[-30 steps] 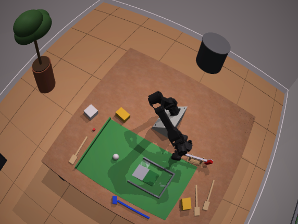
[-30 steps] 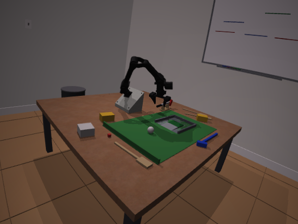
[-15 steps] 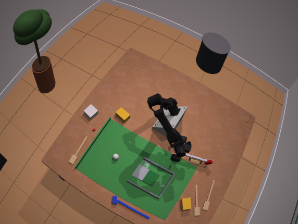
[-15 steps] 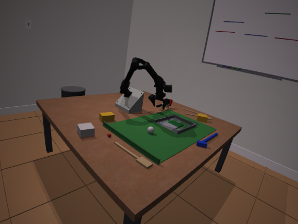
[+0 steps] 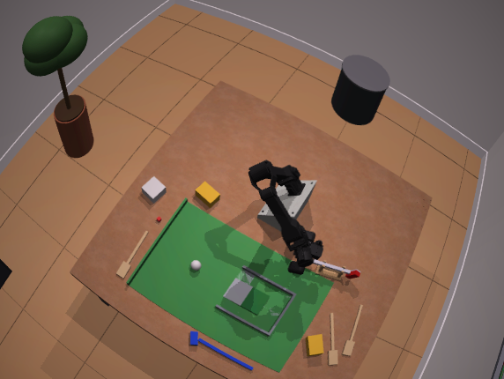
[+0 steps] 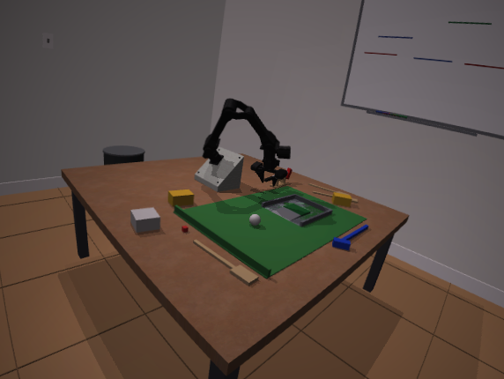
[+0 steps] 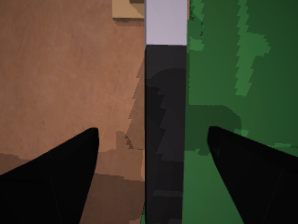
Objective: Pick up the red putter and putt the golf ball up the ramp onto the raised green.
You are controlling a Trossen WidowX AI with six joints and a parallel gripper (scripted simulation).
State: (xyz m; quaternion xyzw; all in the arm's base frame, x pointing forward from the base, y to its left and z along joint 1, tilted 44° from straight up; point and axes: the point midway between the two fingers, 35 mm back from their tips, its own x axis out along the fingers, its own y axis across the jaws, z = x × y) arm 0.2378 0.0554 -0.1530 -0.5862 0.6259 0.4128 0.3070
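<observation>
Right now my gripper tip is 20 mm past the red putter, 110 mm to the right of it and 30 mm below it. Round my gripper tip: green mat (240 mm ahead, 210 mm to the right, 30 mm below); white golf ball (220 mm ahead, 370 mm to the right, 10 mm below); wooden rack (20 mm behind, 130 mm to the left).
</observation>
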